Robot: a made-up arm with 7 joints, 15 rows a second.
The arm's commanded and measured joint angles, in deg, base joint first. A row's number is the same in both.
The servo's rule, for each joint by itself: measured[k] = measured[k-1] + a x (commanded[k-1-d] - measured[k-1]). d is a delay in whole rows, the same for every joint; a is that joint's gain. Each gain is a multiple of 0.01, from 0.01 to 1. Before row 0 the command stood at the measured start. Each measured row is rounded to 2 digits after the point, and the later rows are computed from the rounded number. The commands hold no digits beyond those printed.
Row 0, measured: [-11.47, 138.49, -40.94, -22.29, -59.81, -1.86, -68.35]
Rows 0 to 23, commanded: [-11.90, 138.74, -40.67, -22.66, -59.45, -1.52, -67.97]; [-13.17, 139.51, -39.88, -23.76, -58.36, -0.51, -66.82]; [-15.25, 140.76, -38.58, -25.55, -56.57, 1.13, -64.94]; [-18.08, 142.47, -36.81, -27.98, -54.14, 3.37, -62.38]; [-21.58, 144.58, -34.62, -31.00, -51.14, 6.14, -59.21]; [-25.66, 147.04, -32.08, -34.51, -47.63, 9.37, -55.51]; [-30.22, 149.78, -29.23, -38.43, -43.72, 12.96, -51.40]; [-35.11, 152.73, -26.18, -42.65, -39.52, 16.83, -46.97]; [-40.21, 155.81, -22.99, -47.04, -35.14, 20.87, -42.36]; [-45.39, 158.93, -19.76, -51.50, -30.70, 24.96, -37.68]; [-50.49, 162.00, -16.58, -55.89, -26.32, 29.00, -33.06]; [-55.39, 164.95, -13.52, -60.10, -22.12, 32.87, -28.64]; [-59.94, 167.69, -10.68, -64.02, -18.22, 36.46, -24.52]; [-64.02, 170.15, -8.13, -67.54, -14.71, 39.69, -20.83]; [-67.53, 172.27, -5.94, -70.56, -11.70, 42.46, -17.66]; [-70.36, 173.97, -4.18, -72.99, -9.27, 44.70, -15.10]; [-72.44, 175.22, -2.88, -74.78, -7.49, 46.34, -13.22]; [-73.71, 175.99, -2.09, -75.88, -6.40, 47.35, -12.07]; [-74.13, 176.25, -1.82, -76.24, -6.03, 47.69, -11.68]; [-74.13, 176.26, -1.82, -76.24, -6.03, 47.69, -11.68]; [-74.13, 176.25, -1.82, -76.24, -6.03, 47.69, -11.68]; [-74.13, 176.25, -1.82, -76.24, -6.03, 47.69, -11.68]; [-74.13, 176.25, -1.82, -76.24, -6.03, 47.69, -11.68]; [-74.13, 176.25, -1.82, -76.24, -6.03, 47.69, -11.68]
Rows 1 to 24, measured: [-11.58, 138.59, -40.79, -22.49, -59.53, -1.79, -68.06]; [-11.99, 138.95, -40.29, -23.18, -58.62, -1.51, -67.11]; [-12.84, 139.66, -39.35, -24.46, -57.02, -0.93, -65.44]; [-14.20, 140.76, -37.95, -26.36, -54.77, 0.02, -63.08]; [-16.12, 142.25, -36.12, -28.87, -51.94, 1.37, -60.10]; [-18.60, 144.12, -33.90, -31.92, -48.58, 3.13, -56.57]; [-21.62, 146.33, -31.33, -35.44, -44.79, 5.29, -52.59]; [-25.13, 148.83, -28.50, -39.33, -40.68, 7.83, -48.26]; [-29.05, 151.55, -25.47, -43.49, -36.36, 10.70, -43.72]; [-33.30, 154.43, -22.33, -47.82, -31.95, 13.84, -39.07]; [-37.77, 157.38, -19.17, -52.18, -27.56, 17.18, -34.44]; [-42.35, 160.33, -16.06, -56.46, -23.32, 20.63, -29.97]; [-46.92, 163.20, -13.10, -60.54, -19.34, 24.11, -25.77]; [-51.37, 165.91, -10.37, -64.32, -15.73, 27.54, -21.97]; [-55.57, 168.39, -7.93, -67.69, -12.59, 30.82, -18.65]; [-59.42, 170.57, -5.87, -70.55, -10.00, 33.87, -15.92]; [-62.81, 172.38, -4.23, -72.83, -8.04, 36.61, -13.84]; [-65.64, 173.79, -3.05, -74.48, -6.76, 38.97, -12.48]; [-67.85, 174.75, -2.37, -75.43, -6.19, 40.89, -11.86]; [-69.48, 175.34, -2.07, -75.87, -6.07, 42.39, -11.72]; [-70.69, 175.69, -1.93, -76.07, -6.04, 43.56, -11.69]; [-71.58, 175.91, -1.87, -76.16, -6.03, 44.47, -11.68]; [-72.24, 176.04, -1.84, -76.20, -6.03, 45.18, -11.68]; [-72.73, 176.12, -1.83, -76.22, -6.03, 45.73, -11.68]
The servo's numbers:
d 0
a 0.26 0.39 0.55 0.54 0.78 0.22 0.77

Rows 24 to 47, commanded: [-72.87, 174.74, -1.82, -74.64, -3.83, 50.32, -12.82]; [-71.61, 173.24, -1.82, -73.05, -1.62, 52.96, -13.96]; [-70.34, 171.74, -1.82, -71.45, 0.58, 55.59, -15.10]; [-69.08, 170.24, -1.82, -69.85, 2.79, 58.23, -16.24]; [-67.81, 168.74, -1.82, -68.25, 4.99, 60.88, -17.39]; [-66.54, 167.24, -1.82, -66.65, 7.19, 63.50, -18.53]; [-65.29, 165.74, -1.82, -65.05, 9.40, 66.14, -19.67]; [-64.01, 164.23, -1.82, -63.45, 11.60, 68.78, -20.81]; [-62.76, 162.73, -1.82, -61.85, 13.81, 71.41, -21.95]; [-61.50, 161.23, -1.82, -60.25, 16.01, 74.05, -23.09]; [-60.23, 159.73, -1.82, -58.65, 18.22, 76.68, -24.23]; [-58.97, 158.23, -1.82, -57.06, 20.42, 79.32, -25.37]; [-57.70, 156.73, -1.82, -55.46, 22.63, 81.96, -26.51]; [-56.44, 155.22, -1.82, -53.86, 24.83, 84.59, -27.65]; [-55.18, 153.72, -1.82, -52.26, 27.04, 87.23, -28.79]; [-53.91, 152.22, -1.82, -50.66, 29.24, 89.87, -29.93]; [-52.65, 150.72, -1.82, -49.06, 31.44, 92.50, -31.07]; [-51.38, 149.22, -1.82, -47.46, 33.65, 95.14, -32.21]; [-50.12, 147.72, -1.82, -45.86, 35.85, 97.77, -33.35]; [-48.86, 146.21, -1.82, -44.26, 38.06, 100.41, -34.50]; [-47.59, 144.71, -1.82, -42.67, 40.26, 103.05, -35.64]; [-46.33, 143.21, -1.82, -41.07, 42.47, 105.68, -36.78]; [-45.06, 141.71, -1.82, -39.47, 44.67, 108.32, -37.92]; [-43.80, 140.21, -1.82, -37.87, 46.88, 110.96, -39.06]
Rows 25 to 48, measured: [-72.77, 175.58, -1.82, -75.37, -4.31, 46.74, -12.56]; [-72.47, 174.67, -1.82, -74.12, -2.21, 48.11, -13.64]; [-71.92, 173.53, -1.82, -72.68, -0.03, 49.76, -14.76]; [-71.18, 172.25, -1.82, -71.15, 2.17, 51.62, -15.90]; [-70.30, 170.88, -1.82, -69.58, 4.37, 53.66, -17.05]; [-69.32, 169.46, -1.82, -68.00, 6.57, 55.82, -18.19]; [-68.27, 168.01, -1.82, -66.41, 8.78, 58.09, -19.33]; [-67.16, 166.54, -1.82, -64.81, 10.98, 60.44, -20.47]; [-66.02, 165.05, -1.82, -63.21, 13.19, 62.85, -21.61]; [-64.84, 163.56, -1.82, -61.61, 15.39, 65.31, -22.75]; [-63.64, 162.07, -1.82, -60.01, 17.60, 67.81, -23.89]; [-62.43, 160.57, -1.82, -58.42, 19.80, 70.34, -25.03]; [-61.20, 159.07, -1.82, -56.82, 22.01, 72.90, -26.17]; [-59.96, 157.57, -1.82, -55.22, 24.21, 75.47, -27.31]; [-58.72, 156.07, -1.82, -53.62, 26.42, 78.06, -28.45]; [-57.47, 154.57, -1.82, -52.02, 28.62, 80.66, -29.59]; [-56.22, 153.07, -1.82, -50.42, 30.82, 83.26, -30.73]; [-54.96, 151.57, -1.82, -48.82, 33.03, 85.87, -31.87]; [-53.70, 150.07, -1.82, -47.22, 35.23, 88.49, -33.01]; [-52.44, 148.56, -1.82, -45.62, 37.44, 91.11, -34.16]; [-51.18, 147.06, -1.82, -44.03, 39.64, 93.74, -35.30]; [-49.92, 145.56, -1.82, -42.43, 41.85, 96.37, -36.44]; [-48.66, 144.06, -1.82, -40.83, 44.05, 99.00, -37.58]; [-47.40, 142.56, -1.82, -39.23, 46.26, 101.63, -38.72]
